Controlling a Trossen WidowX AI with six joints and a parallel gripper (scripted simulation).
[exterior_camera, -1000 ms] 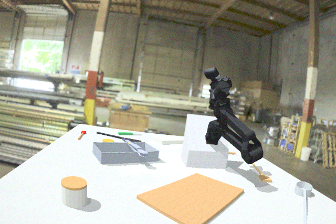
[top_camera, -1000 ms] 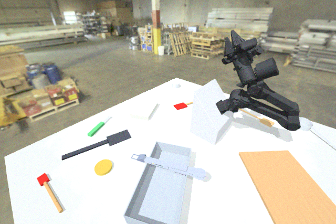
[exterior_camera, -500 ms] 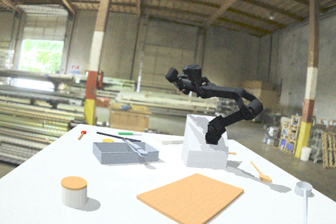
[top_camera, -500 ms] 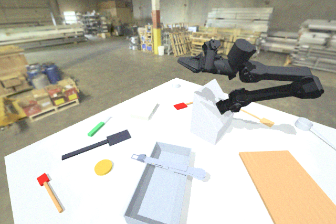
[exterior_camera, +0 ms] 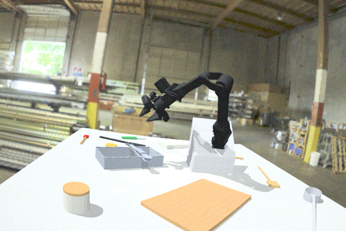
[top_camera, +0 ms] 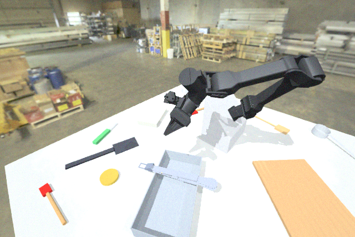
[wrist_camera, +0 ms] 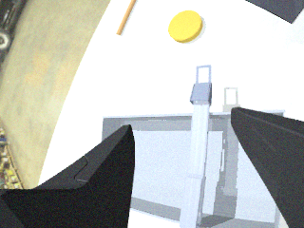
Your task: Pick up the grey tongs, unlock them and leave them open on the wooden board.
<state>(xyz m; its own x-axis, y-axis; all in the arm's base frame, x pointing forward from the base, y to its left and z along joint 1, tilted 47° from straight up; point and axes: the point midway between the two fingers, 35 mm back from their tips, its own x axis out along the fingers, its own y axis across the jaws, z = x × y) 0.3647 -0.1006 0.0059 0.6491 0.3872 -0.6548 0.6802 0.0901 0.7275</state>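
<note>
Right now the grey roasting tin is 50 mm ahead of my gripper tip, 80 mm to the left of it and 190 mm below it. Also, from my gripper tip: green tool (60 mm ahead, 430 mm to the right, 210 mm below); then black spatula (120 mm ahead, 290 mm to the right, 210 mm below); then wooden board (250 mm behind, 440 mm to the left, 210 mm below).
</note>
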